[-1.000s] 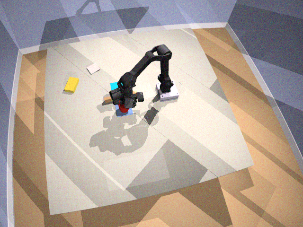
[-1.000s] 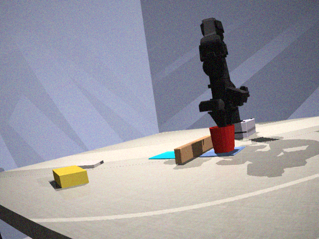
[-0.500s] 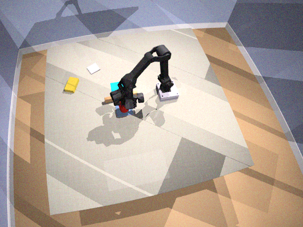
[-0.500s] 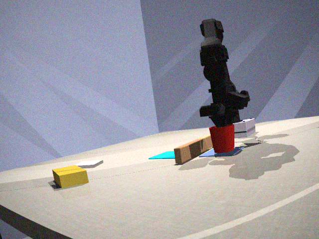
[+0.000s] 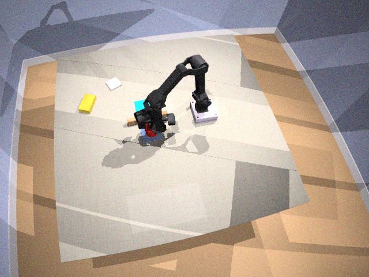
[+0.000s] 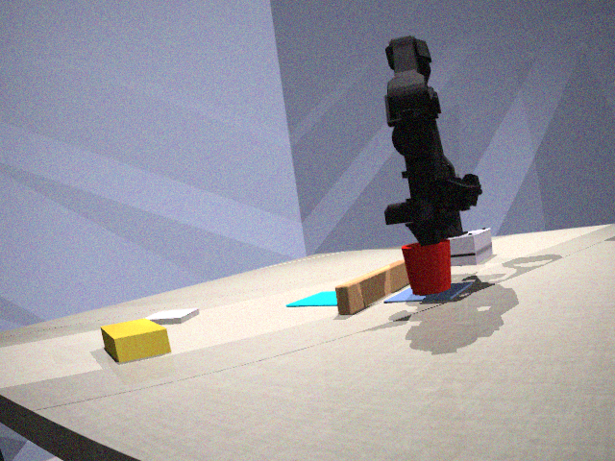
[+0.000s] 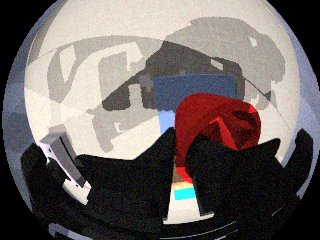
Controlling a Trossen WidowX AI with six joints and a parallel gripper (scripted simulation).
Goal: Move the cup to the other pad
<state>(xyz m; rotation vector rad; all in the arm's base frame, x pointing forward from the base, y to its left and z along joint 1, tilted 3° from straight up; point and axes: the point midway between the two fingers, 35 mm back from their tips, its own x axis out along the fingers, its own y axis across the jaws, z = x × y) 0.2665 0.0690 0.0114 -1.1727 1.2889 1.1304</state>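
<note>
The blue pad is 30 mm ahead of my gripper tip and 50 mm below it. The rest, counted from my gripper tip: red cup: 30 mm ahead; brown wooden bar: 40 mm ahead, 90 mm to the right, 30 mm below; cyan pad: 40 mm ahead, 170 mm to the right, 50 mm below.
</note>
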